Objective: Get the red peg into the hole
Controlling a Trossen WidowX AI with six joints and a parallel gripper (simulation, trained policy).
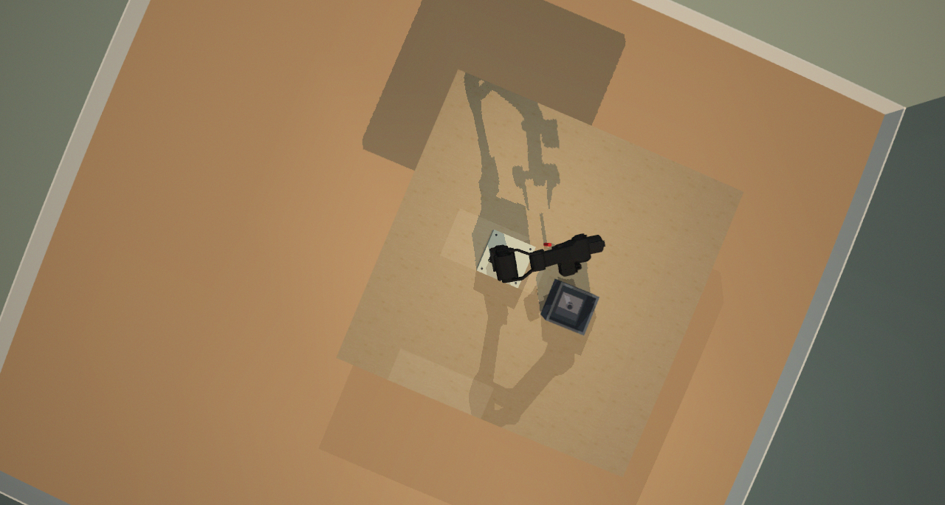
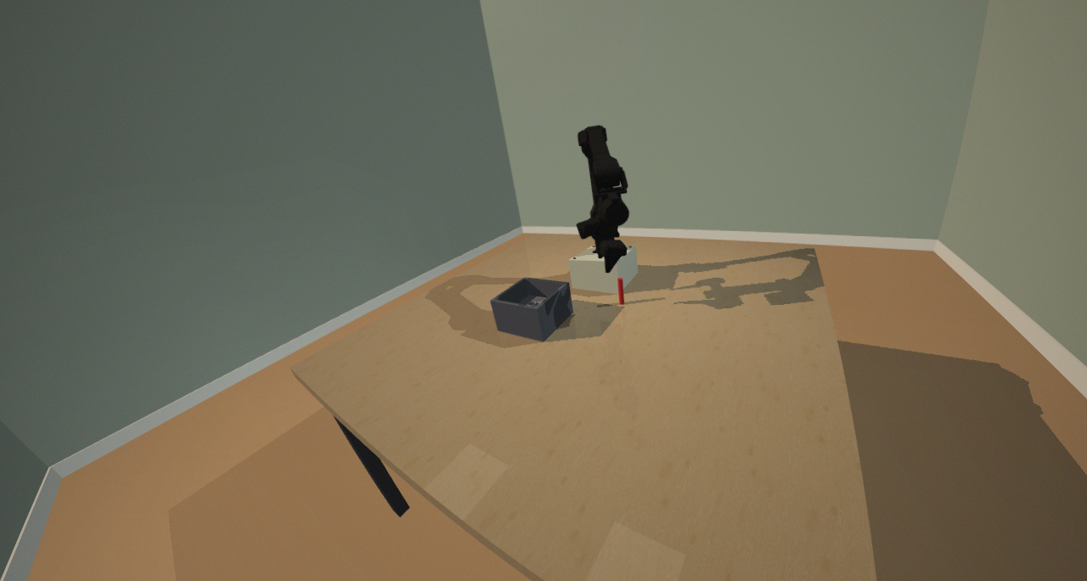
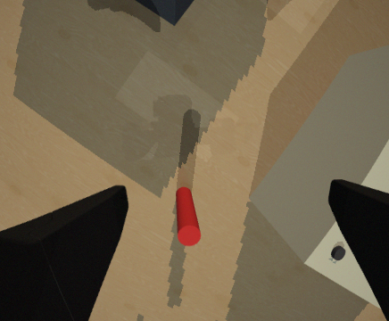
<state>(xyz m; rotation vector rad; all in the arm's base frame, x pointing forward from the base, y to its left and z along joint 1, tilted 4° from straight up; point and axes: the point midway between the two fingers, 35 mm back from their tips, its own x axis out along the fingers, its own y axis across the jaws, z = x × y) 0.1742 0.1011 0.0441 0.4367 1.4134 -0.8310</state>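
Right now the red peg is 80 mm below my gripper tip, 40 mm to the left of it and 20 mm behind it. Also, from my gripper tip: dark box (170 mm ahead, 140 mm to the right, 100 mm below); then grey plate (170 mm ahead, 140 mm to the right, 80 mm below).
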